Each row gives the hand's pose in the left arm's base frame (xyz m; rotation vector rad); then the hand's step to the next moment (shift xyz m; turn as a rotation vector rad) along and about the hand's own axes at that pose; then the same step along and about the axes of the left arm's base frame.
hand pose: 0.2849 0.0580 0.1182 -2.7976 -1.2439 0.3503
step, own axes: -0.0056 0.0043 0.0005 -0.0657 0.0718 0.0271
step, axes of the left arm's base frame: -0.0006 -0.0070 -0.0001 0.0032 -0.0979 -0.0249
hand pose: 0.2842 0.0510 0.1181 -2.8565 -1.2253 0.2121
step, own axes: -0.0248 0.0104 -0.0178 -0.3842 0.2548 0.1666
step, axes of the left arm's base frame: -0.0070 -0.0246 0.0197 -0.1010 -0.4586 -0.1407
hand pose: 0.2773 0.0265 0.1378 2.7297 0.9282 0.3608
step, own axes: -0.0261 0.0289 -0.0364 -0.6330 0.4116 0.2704
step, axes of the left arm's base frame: -0.0149 -0.0333 0.0388 -0.1723 -0.7486 -0.2305
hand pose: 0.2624 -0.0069 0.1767 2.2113 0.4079 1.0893
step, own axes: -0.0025 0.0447 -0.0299 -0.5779 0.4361 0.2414
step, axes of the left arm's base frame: -0.0253 -0.0229 0.0417 -0.1617 -0.7266 -0.1681
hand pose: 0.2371 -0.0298 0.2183 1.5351 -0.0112 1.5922
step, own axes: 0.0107 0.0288 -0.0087 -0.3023 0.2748 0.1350
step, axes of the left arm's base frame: -0.0219 -0.0062 0.0224 -0.1048 -0.4129 -0.0602
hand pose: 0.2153 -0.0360 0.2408 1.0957 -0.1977 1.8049
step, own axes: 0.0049 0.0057 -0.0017 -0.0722 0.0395 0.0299
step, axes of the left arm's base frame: -0.0061 0.0012 0.0045 -0.0055 -0.0840 -0.0241
